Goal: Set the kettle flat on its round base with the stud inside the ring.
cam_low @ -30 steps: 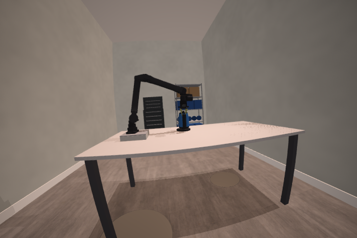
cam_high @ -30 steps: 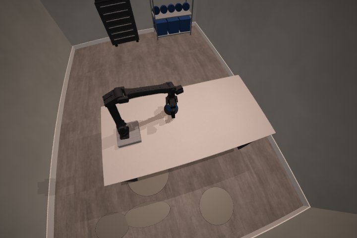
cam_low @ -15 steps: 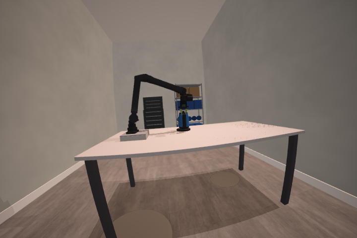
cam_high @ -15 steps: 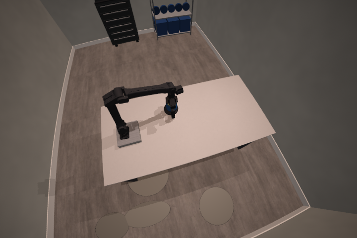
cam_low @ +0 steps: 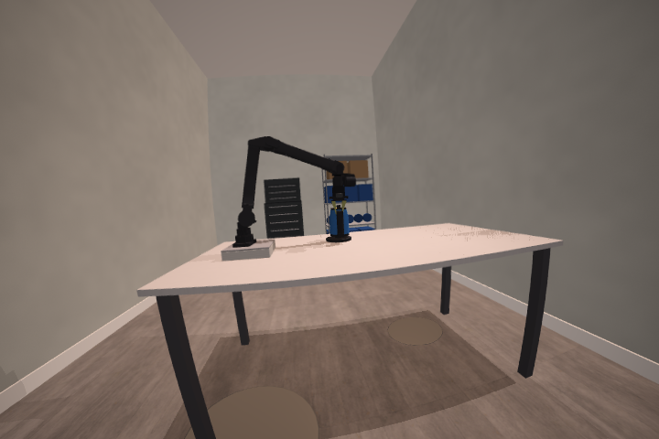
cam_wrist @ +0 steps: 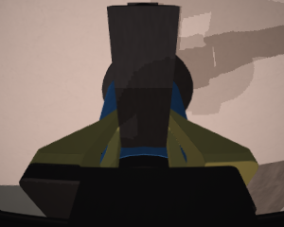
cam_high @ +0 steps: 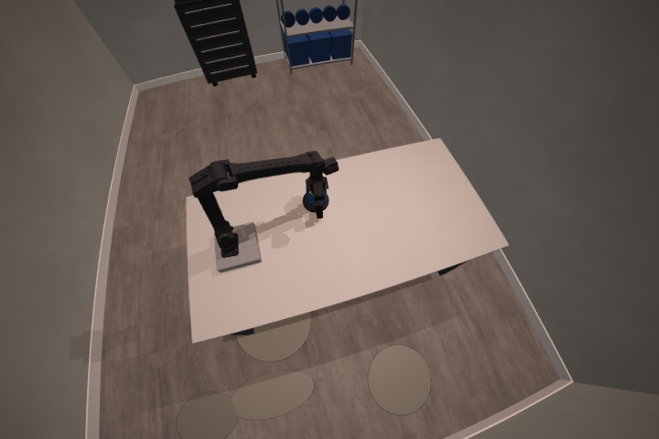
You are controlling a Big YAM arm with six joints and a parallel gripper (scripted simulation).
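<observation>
Now: the blue kettle 3 cm to the left of my hand and 5 cm below it. From my hand the other things lie so: round black base: 1 cm behind, 6 cm to the left, 15 cm below.
</observation>
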